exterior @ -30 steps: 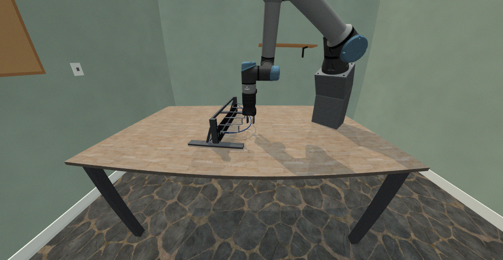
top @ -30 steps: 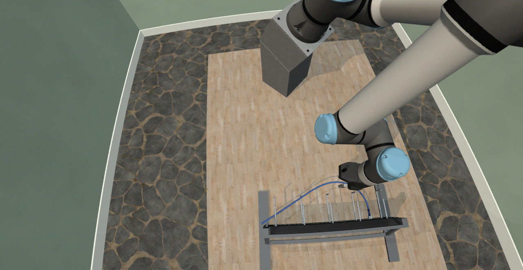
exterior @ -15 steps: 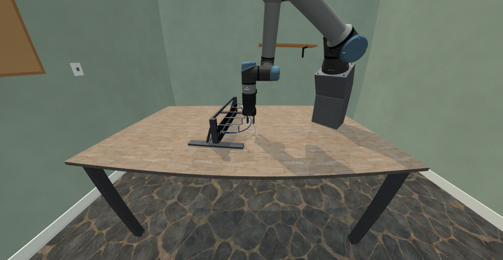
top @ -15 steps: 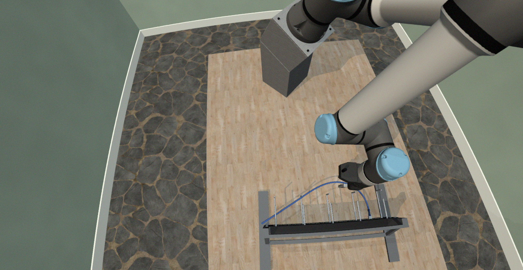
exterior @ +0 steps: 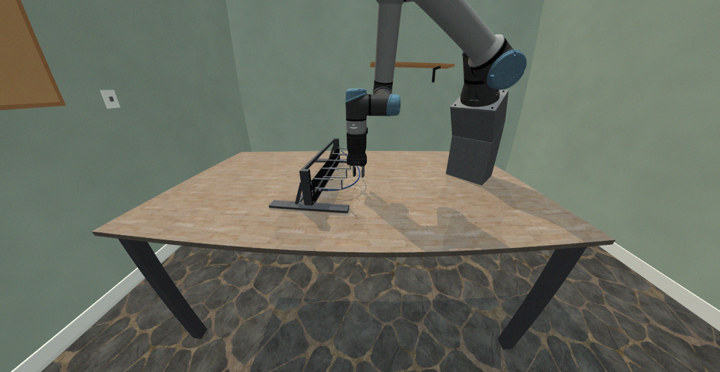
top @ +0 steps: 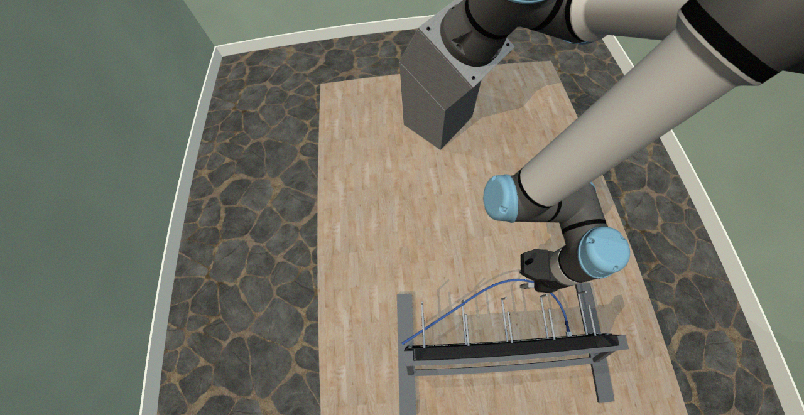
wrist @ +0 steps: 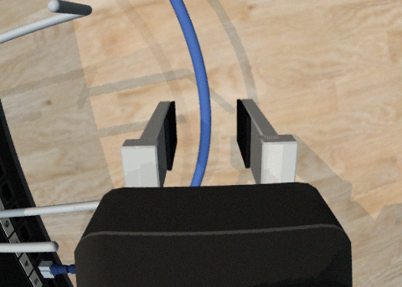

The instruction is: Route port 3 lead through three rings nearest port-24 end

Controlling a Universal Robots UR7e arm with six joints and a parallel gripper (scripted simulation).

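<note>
My gripper is now 16 cm short of the black patch panel rack and 7 cm to the left of it.
</note>
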